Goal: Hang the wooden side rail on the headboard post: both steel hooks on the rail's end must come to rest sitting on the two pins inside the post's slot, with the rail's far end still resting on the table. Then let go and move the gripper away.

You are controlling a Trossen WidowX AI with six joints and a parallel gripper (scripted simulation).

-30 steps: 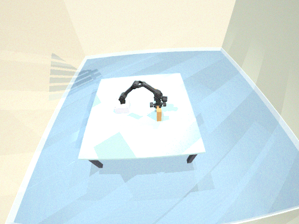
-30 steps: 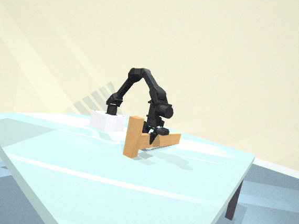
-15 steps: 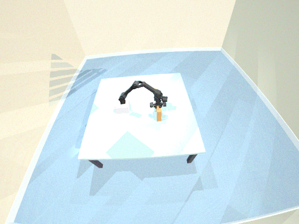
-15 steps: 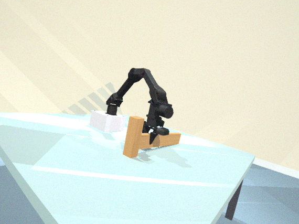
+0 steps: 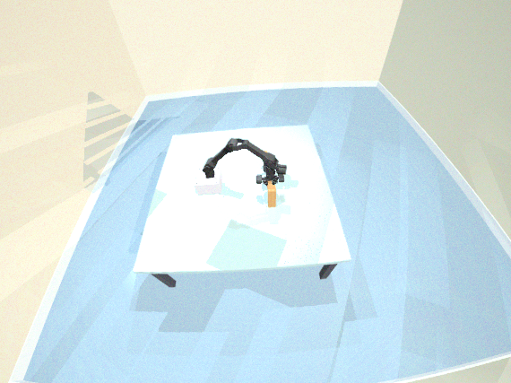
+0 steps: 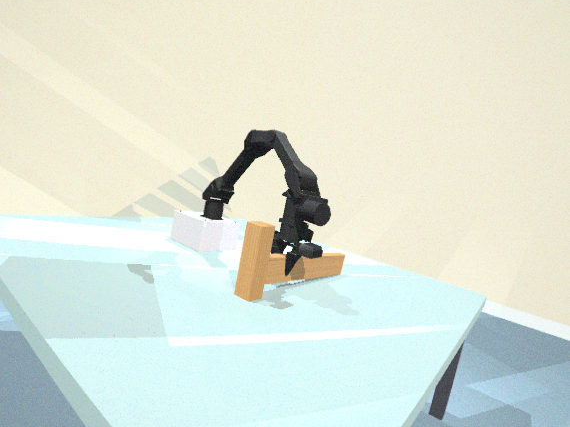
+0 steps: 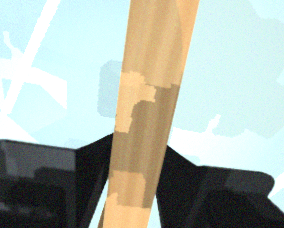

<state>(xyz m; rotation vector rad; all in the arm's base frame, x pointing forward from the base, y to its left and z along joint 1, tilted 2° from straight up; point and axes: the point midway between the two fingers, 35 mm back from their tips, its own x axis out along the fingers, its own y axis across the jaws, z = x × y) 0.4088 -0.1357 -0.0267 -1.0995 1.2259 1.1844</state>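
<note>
Right now the wooden headboard post is 12 cm to the right of my gripper tip, 4 cm above it and 1 cm behind it.
</note>
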